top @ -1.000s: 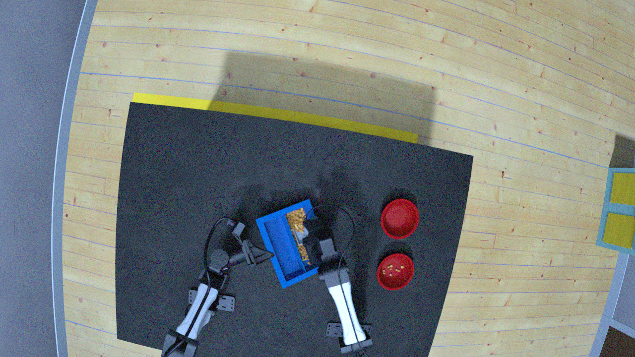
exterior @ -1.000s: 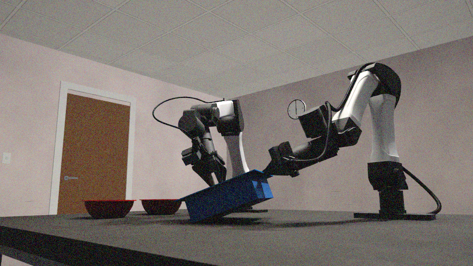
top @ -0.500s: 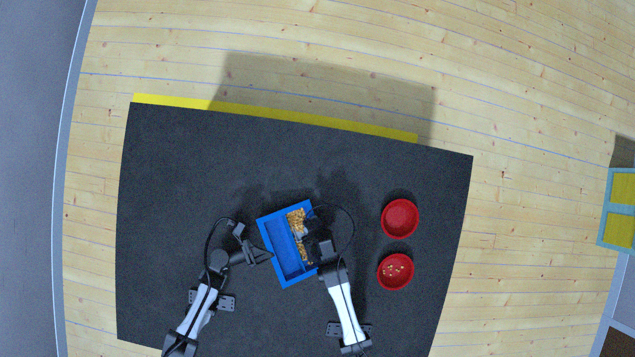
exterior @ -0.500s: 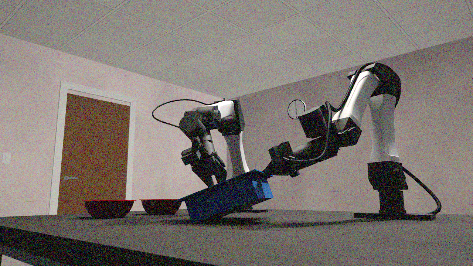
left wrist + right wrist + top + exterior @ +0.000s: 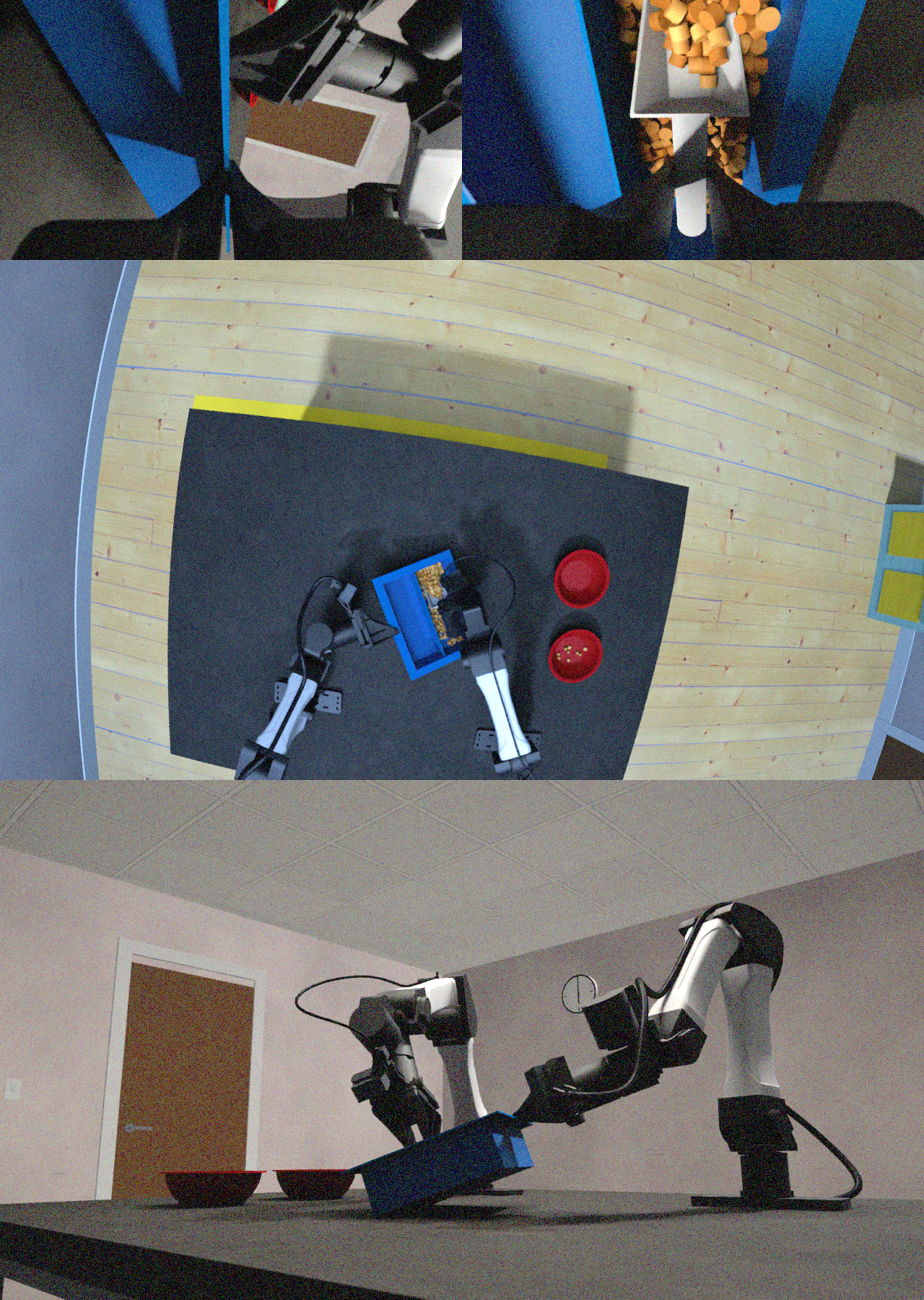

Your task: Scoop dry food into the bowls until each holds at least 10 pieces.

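The grey scoop is 3 cm ahead of my right hand, 3 cm to the left of it and 2 cm below it. The rest, counted from my right hand: blue box (5 cm to the left, 1 cm above).
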